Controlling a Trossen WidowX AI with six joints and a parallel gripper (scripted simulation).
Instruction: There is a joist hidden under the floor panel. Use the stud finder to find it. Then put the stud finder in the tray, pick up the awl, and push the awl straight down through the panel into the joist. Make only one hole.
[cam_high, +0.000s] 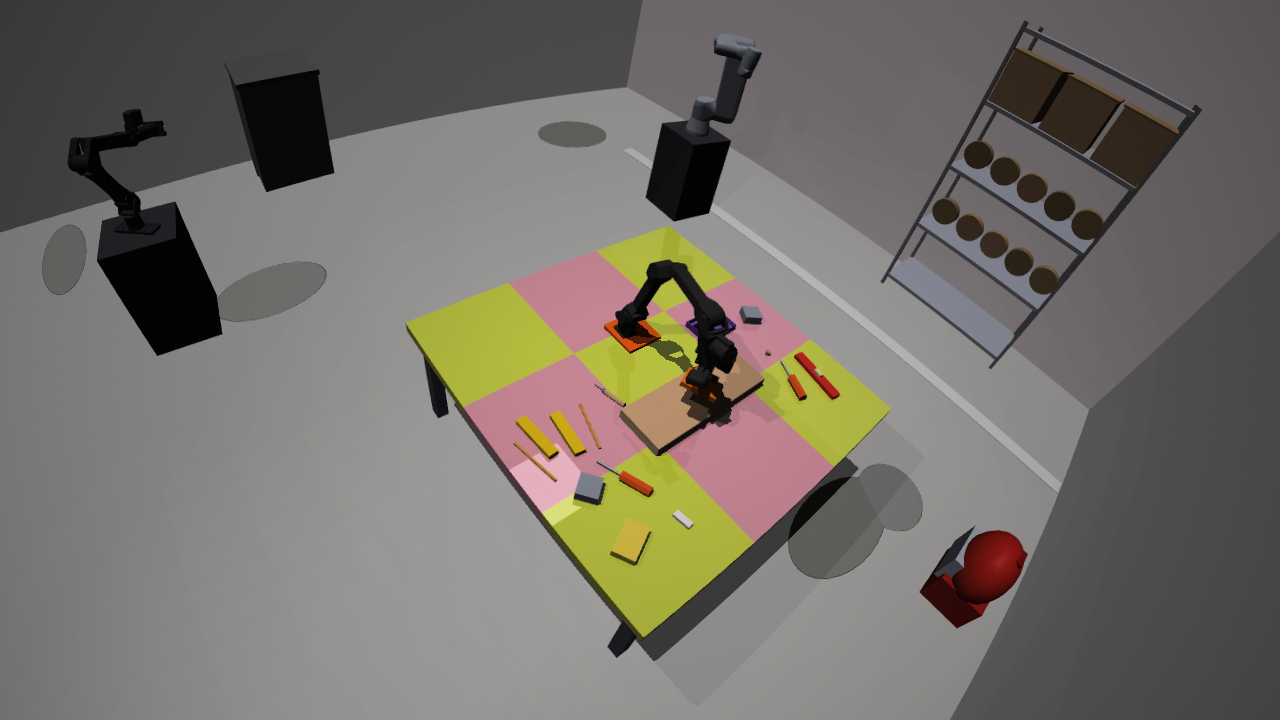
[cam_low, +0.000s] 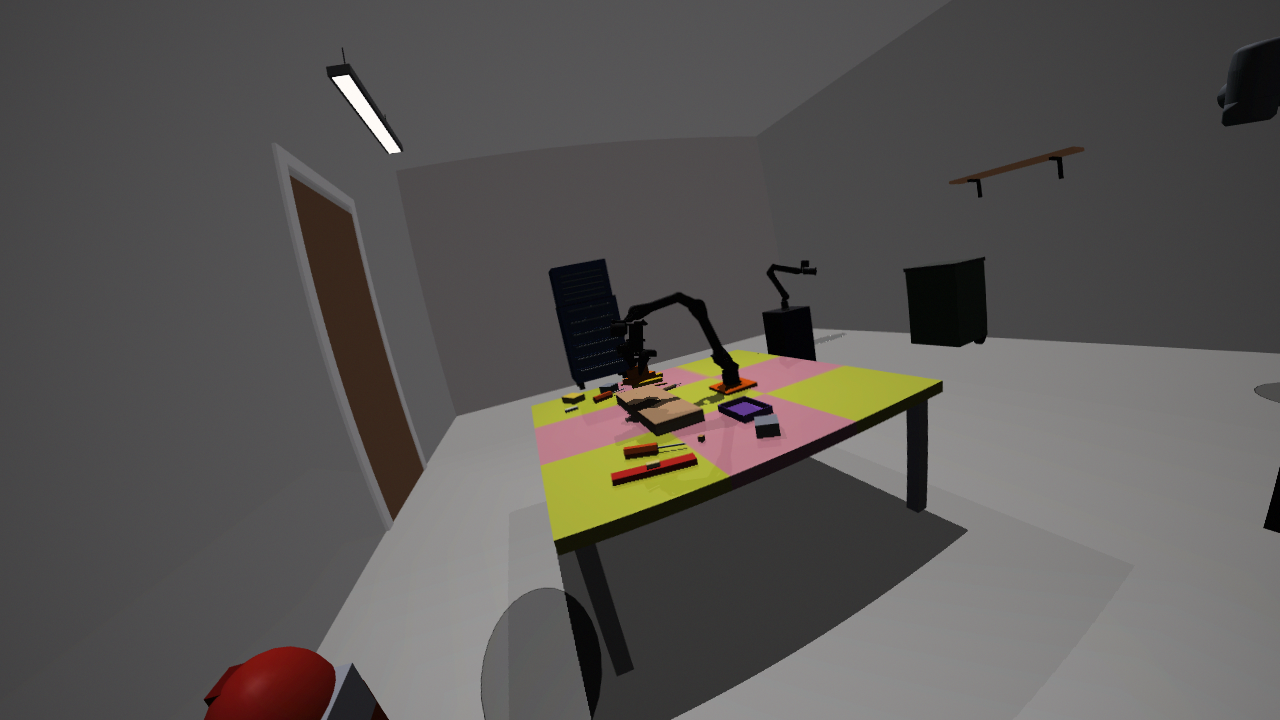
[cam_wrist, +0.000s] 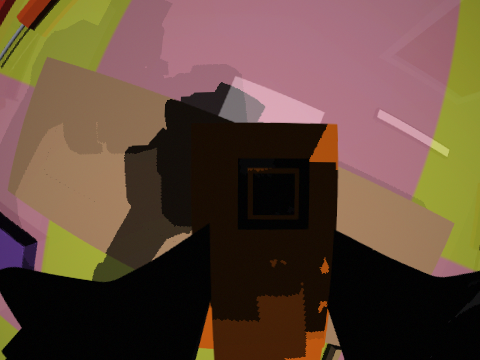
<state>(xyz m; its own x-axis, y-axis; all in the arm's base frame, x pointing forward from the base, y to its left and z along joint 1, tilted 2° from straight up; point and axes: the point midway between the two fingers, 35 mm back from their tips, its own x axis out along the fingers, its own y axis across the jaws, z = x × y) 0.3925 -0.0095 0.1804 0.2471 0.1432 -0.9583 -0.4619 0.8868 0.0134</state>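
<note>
The purple tray is 29 cm behind my gripper tip, 33 cm to the left of it and 14 cm below it. Also, from my gripper tip: awl 20 cm behind, 21 cm to the right, 14 cm below; then white piece 29 cm ahead, 28 cm to the right, 14 cm below; then orange stud finder 2 cm above.
</note>
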